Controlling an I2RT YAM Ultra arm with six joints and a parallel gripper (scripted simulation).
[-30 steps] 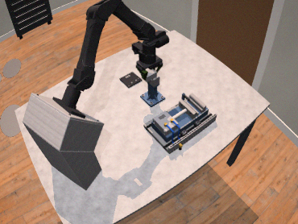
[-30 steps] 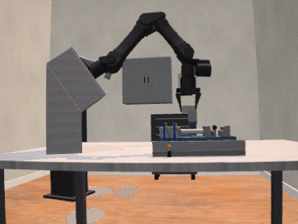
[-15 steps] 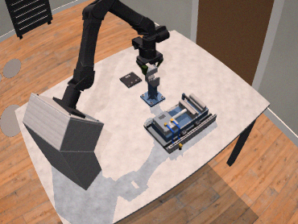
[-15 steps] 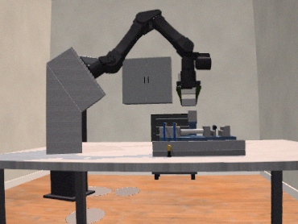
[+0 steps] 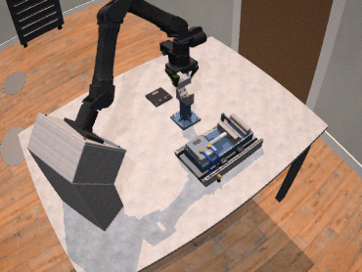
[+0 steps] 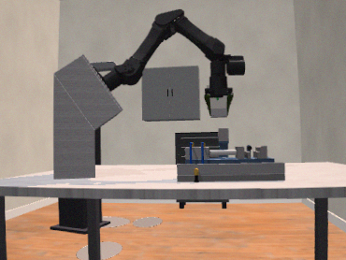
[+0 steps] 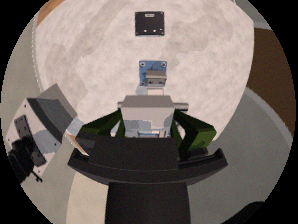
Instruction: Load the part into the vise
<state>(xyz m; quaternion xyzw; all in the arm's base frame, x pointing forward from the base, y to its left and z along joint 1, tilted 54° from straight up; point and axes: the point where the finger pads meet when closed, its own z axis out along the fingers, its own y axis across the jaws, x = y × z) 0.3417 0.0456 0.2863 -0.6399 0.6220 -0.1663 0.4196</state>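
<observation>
Now: hand 170 mm to the left of the fixed jaw, 170 mm short of it and 140 mm above it. The rest, counted from my hand: grey part right at my hand; then moving jaw 180 mm to the right, 140 mm below, 110 mm ahead; then air cylinder rod 200 mm to the right, 140 mm below, 60 mm ahead.
</observation>
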